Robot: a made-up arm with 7 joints. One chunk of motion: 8 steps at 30 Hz.
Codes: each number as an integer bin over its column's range. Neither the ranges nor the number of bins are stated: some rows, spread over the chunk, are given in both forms.
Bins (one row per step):
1: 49 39 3 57 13 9 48
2: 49 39 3 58 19 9 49
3: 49 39 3 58 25 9 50
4: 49 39 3 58 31 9 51
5: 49 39 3 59 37 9 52
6: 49 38 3 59 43 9 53
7: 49 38 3 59 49 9 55
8: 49 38 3 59 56 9 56
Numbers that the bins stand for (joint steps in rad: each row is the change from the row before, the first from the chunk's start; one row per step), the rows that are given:
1: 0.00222 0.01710 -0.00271 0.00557 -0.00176 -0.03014 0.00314
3: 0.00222 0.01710 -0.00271 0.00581 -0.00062 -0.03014 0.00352
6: 0.00222 0.01568 -0.00271 0.00605 0.00110 -0.03014 0.00410
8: 0.00222 0.01568 -0.00271 0.00605 0.00233 -0.03014 0.00467
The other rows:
2: 0.00222 0.01710 -0.00271 0.00581 -0.00119 -0.03014 0.00333
4: 0.00222 0.01710 -0.00271 0.00581 -0.00005 -0.03014 0.00371
5: 0.00222 0.01710 -0.00271 0.00605 0.00052 -0.03014 0.00390
7: 0.00222 0.01568 -0.00271 0.00605 0.00167 -0.03014 0.00448

